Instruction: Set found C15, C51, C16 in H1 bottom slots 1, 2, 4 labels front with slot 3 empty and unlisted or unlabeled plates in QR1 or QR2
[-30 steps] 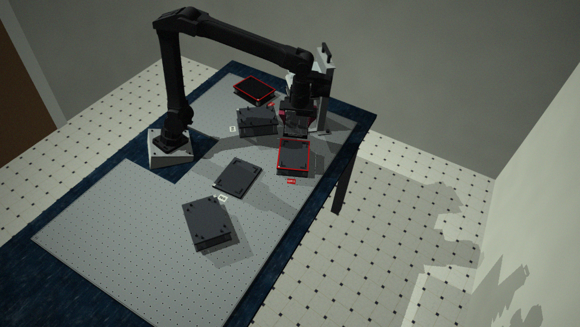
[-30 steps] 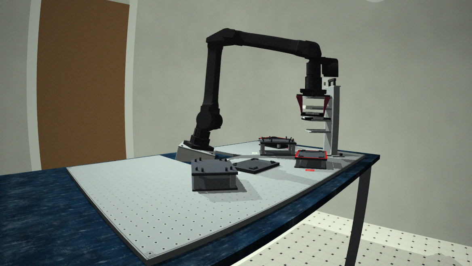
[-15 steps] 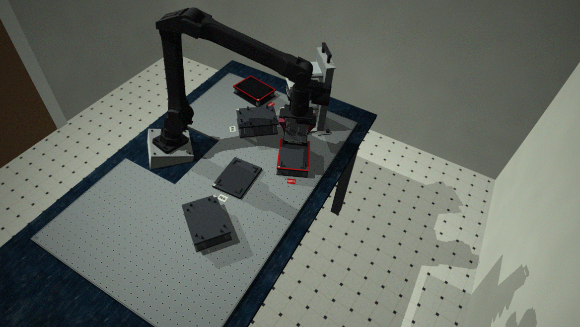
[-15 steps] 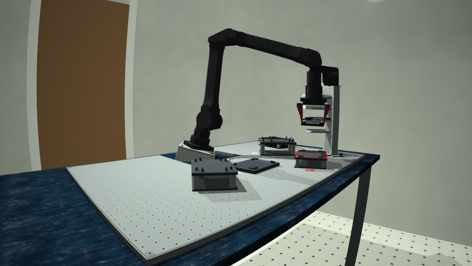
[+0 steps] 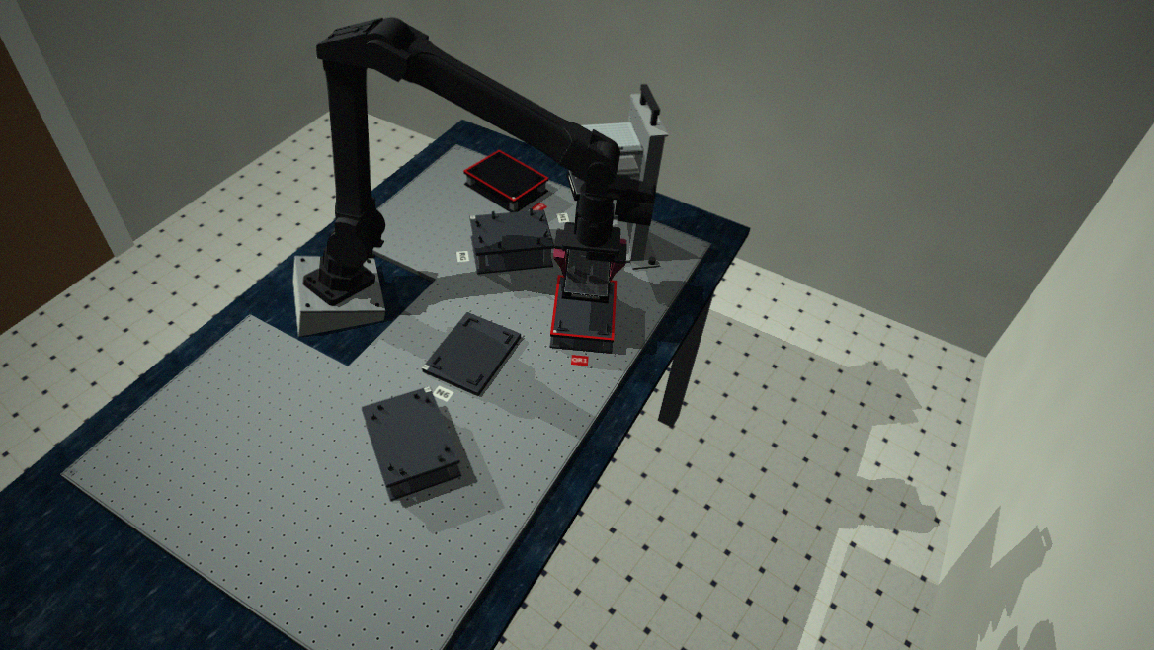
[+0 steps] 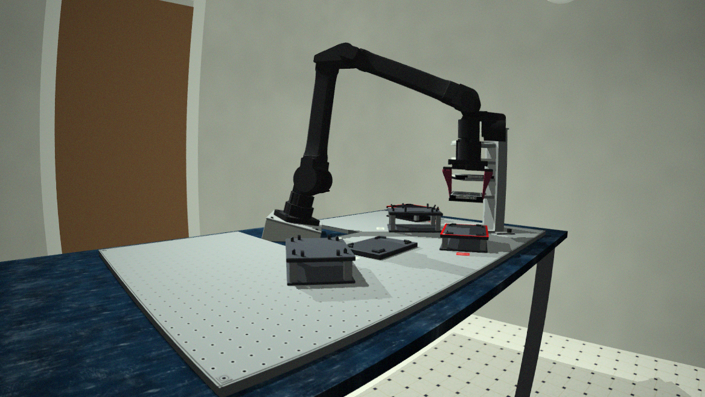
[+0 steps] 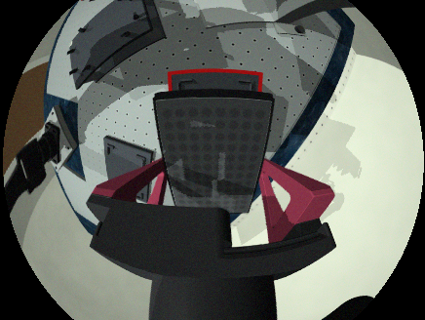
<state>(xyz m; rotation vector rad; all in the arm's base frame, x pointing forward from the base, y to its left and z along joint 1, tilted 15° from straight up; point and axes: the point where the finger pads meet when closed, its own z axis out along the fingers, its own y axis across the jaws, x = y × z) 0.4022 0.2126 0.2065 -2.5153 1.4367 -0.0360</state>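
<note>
My gripper is now 9 cm above the quarantine nest QR1. From my hand the other things lie so: N6 label: 9 cm behind, 31 cm to the right, 13 cm below; then raised regrip nest RG: 24 cm behind, 7 cm to the left, 7 cm below; then plate hotel H1: 6 cm behind, 26 cm to the left, 3 cm above.
</note>
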